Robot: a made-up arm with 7 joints. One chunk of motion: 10 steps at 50 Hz.
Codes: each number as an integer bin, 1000 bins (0 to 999) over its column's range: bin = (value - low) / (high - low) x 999, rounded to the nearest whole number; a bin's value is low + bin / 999 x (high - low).
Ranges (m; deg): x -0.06..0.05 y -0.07..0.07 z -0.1..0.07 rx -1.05..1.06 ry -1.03..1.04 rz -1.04..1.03
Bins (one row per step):
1: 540 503 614 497 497 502
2: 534 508 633 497 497 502
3: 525 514 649 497 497 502
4: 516 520 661 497 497 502
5: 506 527 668 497 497 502
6: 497 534 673 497 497 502
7: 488 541 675 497 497 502
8: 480 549 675 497 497 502
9: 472 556 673 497 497 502
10: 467 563 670 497 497 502
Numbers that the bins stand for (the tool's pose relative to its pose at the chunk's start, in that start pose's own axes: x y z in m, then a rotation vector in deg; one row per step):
1: -0.0005 0.0005 0.0045 0.00 0.00 0.00
2: -0.0012 0.0012 0.0077 0.00 0.00 0.00
3: -0.0022 0.0020 0.0104 0.00 0.00 0.00
4: -0.0032 0.0029 0.0125 0.00 0.00 0.00
5: -0.0043 0.0039 0.0137 0.00 0.00 0.00
6: -0.0053 0.0048 0.0145 0.00 0.00 0.00
7: -0.0063 0.0058 0.0149 0.00 0.00 0.00
8: -0.0071 0.0069 0.0149 0.00 0.00 0.00
9: -0.0080 0.0079 0.0145 0.00 0.00 0.00
10: -0.0086 0.0089 0.0140 0.00 0.00 0.00

